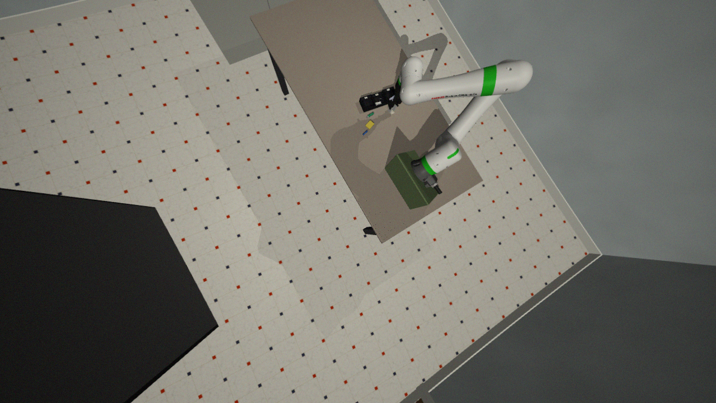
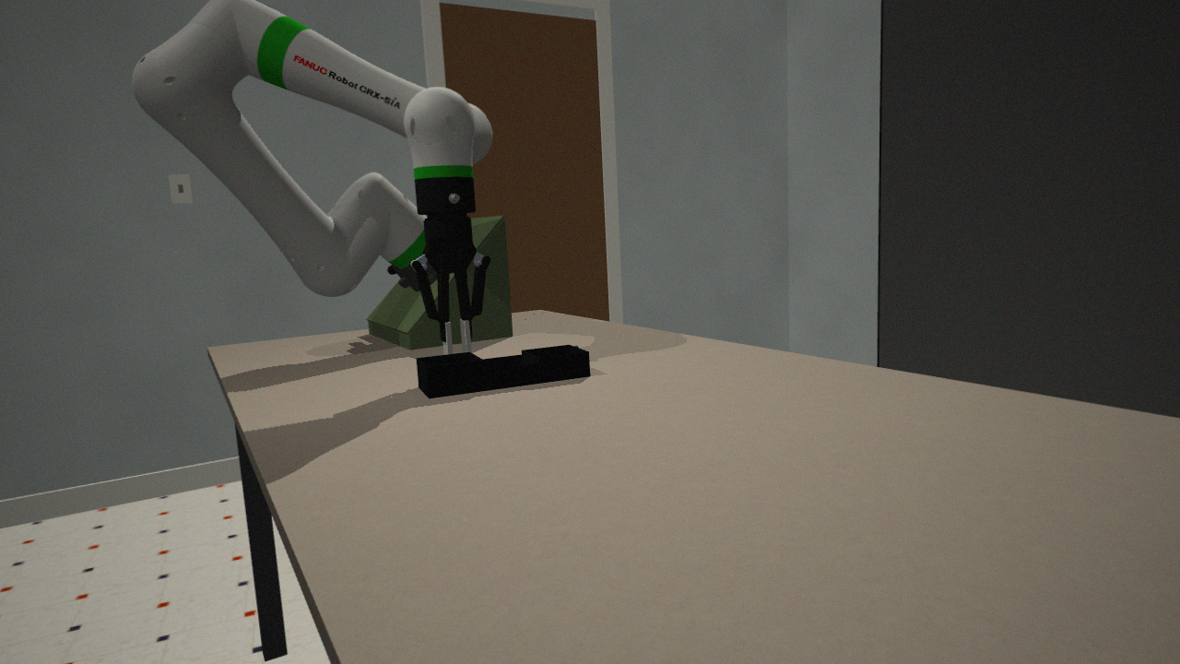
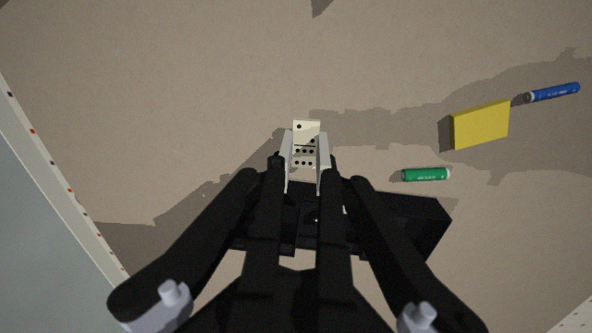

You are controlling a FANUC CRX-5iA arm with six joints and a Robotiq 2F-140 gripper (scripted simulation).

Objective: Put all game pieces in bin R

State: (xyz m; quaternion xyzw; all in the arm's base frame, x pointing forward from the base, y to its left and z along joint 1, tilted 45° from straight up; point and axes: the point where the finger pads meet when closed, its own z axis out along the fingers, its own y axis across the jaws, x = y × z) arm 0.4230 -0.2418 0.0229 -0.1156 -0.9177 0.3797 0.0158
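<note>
The bin R is 11 cm ahead of my hand, 3 cm below it and 2 cm to the left of it. The rest, counted from my hand: green battery: 13 cm to the left, 6 cm ahead, 5 cm below; black die: 11 cm ahead, 4 cm below; yellow block: 18 cm to the left, 5 cm below, 1 cm ahead.
</note>
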